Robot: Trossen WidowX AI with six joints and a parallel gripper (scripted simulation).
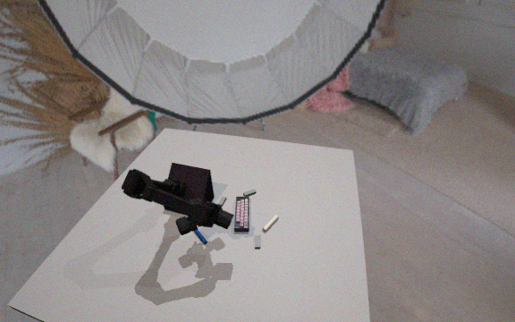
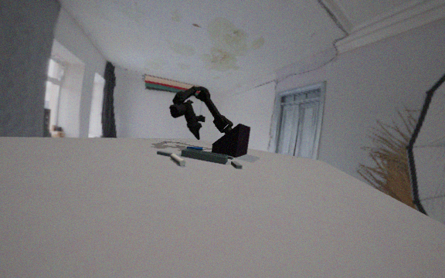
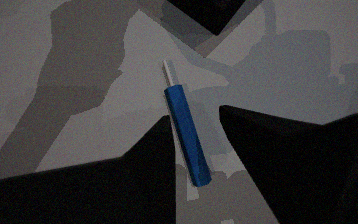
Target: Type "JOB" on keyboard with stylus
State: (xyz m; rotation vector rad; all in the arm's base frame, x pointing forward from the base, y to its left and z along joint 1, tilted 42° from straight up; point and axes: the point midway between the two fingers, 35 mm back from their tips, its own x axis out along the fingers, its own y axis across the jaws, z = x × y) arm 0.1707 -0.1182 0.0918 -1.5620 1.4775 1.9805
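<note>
My gripper tip is 2 cm past the blue stylus and 6 cm above it. Also, from my gripper tip: white cylinder (28 cm ahead, 13 cm to the left, 5 cm below); grey block (3 cm ahead, 20 cm to the left, 6 cm below).
</note>
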